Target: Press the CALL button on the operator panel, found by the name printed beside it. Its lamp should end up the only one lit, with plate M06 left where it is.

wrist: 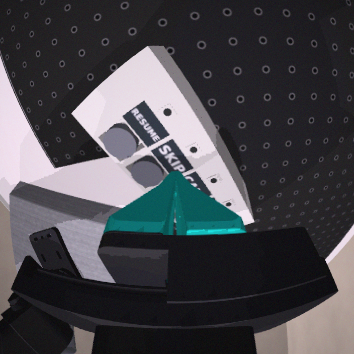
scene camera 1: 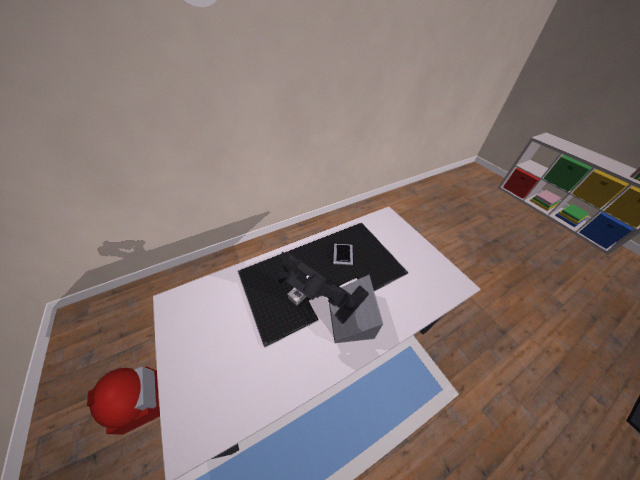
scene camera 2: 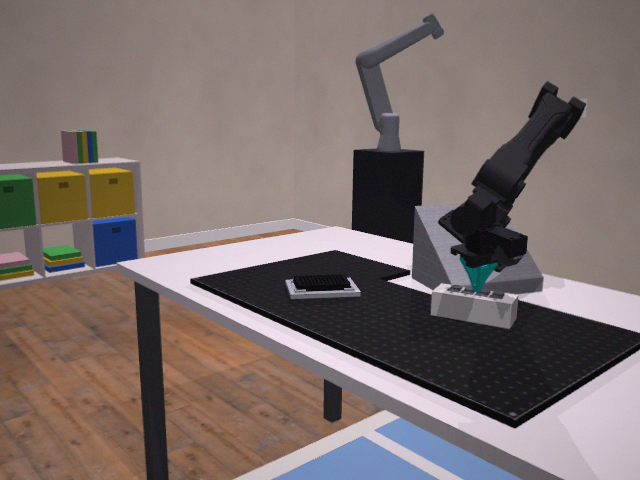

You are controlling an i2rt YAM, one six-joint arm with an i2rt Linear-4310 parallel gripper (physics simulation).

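Places are measured from the arm's base along level axes (x ahead, y left, z up), in millimetres.
Where they show: gripper, between the fingertips: (wrist: 174, 178) (scene camera 2: 476, 291); arm's base, origin of its link: (scene camera 1: 351, 304).
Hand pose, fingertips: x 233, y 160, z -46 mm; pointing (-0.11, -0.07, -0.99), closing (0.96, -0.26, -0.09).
Note:
Each offset is from my fingertips to the top centre of the thing. "pt": to the spot under its first point. Level surfaces: height alone.
The white operator panel @[2 mm right, 2 mm ahead, 1 mm down] (scene camera 1: 296, 296) (scene camera 2: 473, 308) (wrist: 150, 75) stands on the black mat. In the wrist view the RESUME label @[pt 43 mm left, 8 mm back, 4 mm down] (wrist: 145, 124) and SKIP label @[pt 16 mm left, 2 mm ahead, 4 mm down] (wrist: 172, 156) show beside round grey buttons. The CALL label @[pt 12 mm right, 16 mm ahead, 4 mm down] (wrist: 199, 184) is partly covered by my fingertips, and the CALL button is hidden behind them. The lamp holes along the panel's far edge look dark. My gripper (scene camera 2: 477, 290) (wrist: 174, 178) is shut and empty, its teal tips pointing down at the panel's button row; touching or just above, I cannot tell. Plate M06, apparently the black ribbed plate @[350 mm right, 116 mm ahead, 31 mm down] (scene camera 1: 343, 253) (scene camera 2: 321, 281), sits in a light frame.
A grey wedge-shaped block (scene camera 1: 356, 322) (scene camera 2: 429, 248) (wrist: 55, 215) stands at the arm's base, close beside the panel. The black perforated mat @[56 mm down] (scene camera 1: 273, 322) (scene camera 2: 413, 341) (wrist: 290, 100) lies on the white table @[70 mm down] (scene camera 1: 217, 372) (scene camera 2: 310, 242). A second, grey arm (scene camera 2: 379, 87) stands on a black pedestal behind.

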